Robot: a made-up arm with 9 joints.
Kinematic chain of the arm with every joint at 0, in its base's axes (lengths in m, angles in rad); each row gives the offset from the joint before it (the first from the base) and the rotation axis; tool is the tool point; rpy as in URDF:
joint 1: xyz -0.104 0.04 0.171 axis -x
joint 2: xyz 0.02 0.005 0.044 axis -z
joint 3: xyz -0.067 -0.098 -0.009 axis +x
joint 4: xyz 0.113 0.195 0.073 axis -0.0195 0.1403 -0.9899
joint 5: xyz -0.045 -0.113 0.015 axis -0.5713 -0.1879 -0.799
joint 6: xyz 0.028 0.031 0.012 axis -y
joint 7: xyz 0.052 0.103 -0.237 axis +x
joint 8: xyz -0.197 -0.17 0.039 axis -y
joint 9: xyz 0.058 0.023 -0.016 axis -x
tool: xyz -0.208 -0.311 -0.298 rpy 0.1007 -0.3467 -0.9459
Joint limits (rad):
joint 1: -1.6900..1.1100
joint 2: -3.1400..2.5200
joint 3: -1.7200..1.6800
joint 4: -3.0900..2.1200
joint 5: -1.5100..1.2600
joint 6: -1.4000..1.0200
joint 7: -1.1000..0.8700
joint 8: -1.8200..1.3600
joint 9: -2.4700..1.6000
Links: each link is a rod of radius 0.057 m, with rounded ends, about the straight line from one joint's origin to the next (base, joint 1, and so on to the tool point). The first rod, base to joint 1, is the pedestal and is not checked.
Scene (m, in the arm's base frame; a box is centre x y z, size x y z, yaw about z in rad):
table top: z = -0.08
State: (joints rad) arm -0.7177 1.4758 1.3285 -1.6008 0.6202 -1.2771 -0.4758 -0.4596 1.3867
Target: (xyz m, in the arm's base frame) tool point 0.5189 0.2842 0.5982
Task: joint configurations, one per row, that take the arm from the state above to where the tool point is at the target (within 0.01 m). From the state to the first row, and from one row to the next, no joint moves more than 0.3 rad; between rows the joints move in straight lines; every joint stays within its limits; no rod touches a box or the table.
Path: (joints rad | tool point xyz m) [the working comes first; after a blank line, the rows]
Joints at the target: 0.2624 0.4812 0.2172 -2.4295 -0.3248 -1.2511 0.1288 -0.5040 1.0492
Straight joint move there: clear.

1: -0.4727 1.2271 1.0507 -1.8080 0.3840 -1.2706 -0.3246 -0.4707 1.3023 | -0.3223 -0.5629 0.3759
2: -0.2277 0.9785 0.7729 -2.0152 0.1477 -1.2641 -0.1735 -0.4818 1.2180 | 0.0044 -0.5192 0.6024
3: 0.0174 0.7298 0.4950 -2.2224 -0.0885 -1.2576 -0.0223 -0.4929 1.1336 | 0.3313 -0.1957 0.7443
4: 0.2624 0.4812 0.2172 -2.4295 -0.3248 -1.2511 0.1288 -0.5040 1.0492 | 0.5189 0.2842 0.5982

